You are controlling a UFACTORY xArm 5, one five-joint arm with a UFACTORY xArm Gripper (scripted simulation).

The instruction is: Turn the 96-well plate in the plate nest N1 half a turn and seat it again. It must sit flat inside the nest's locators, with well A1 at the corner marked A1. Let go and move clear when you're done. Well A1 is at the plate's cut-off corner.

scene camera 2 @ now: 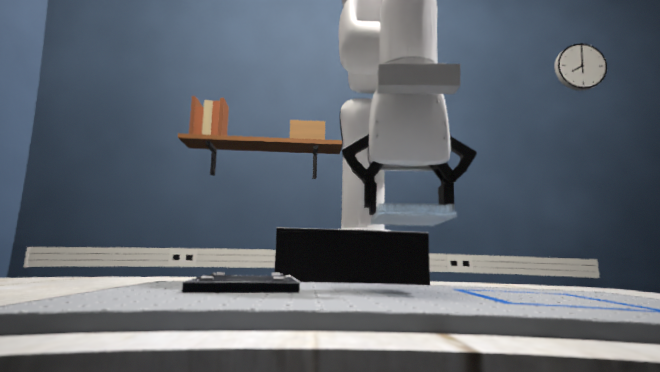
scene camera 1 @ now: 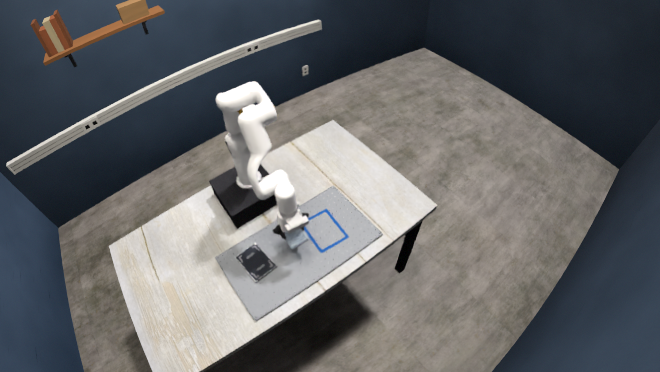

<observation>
One and the same spot on a black plate nest: [scene camera 2: 186,287] is [scene camera 1: 256,281].
</observation>
